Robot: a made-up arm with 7 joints.
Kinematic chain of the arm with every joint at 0, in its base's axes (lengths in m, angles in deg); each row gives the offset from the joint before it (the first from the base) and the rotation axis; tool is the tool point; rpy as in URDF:
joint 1: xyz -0.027 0.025 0.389 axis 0 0.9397 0.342
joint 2: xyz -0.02 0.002 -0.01 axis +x
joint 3: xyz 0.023 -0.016 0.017 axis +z
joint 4: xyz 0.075 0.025 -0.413 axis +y
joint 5: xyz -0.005 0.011 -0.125 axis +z
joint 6: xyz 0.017 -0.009 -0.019 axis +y
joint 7: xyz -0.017 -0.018 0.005 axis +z
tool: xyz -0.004 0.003 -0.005 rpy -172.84 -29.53 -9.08
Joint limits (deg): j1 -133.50..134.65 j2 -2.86..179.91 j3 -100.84..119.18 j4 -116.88..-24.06 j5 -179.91..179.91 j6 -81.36..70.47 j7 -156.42..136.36
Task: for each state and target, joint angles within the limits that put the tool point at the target. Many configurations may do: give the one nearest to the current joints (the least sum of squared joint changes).
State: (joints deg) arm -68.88 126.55 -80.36 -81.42 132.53 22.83 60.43
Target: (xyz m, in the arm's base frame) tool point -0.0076 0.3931 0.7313
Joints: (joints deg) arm -54.38 140.07 -51.88 -57.41 139.65 16.45 61.48
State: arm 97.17 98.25 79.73 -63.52 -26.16 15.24 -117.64
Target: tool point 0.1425 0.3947 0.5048
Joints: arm 92.93 107.23 85.51 -100.28 -19.57 16.88 -117.61
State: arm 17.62 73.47 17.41 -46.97 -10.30 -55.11 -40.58
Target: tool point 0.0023 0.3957 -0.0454
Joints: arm 12.05 42.54 -1.61 -24.06 -21.92 -68.01 -27.61
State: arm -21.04 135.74 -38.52 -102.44 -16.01 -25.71 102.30
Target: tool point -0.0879 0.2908 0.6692
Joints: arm -53.73 166.70 -63.06 -116.88 10.95 -29.10 106.94
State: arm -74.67 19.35 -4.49 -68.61 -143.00 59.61 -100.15
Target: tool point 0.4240 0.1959 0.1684
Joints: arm -40.03 25.99 1.14 -57.84 -142.44 60.25 -100.45
